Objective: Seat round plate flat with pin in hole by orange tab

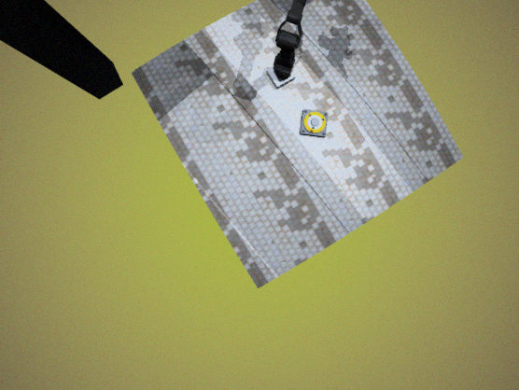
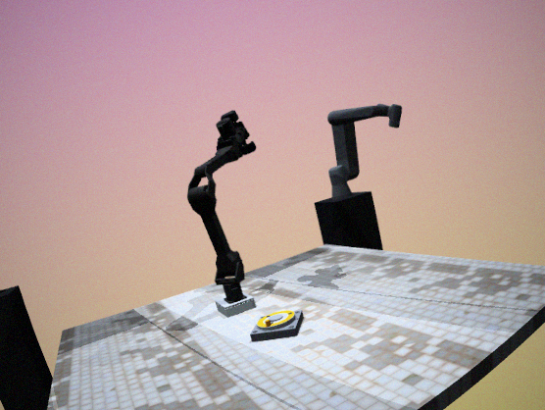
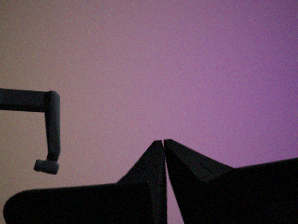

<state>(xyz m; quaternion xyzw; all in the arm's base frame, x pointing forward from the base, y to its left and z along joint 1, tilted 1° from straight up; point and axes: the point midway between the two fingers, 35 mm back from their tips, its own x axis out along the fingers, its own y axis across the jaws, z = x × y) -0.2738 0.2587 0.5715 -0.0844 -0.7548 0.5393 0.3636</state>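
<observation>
Right now the round orange plate is 600 mm ahead of my gripper tip, 270 mm to the right of it and 590 mm below it.
</observation>
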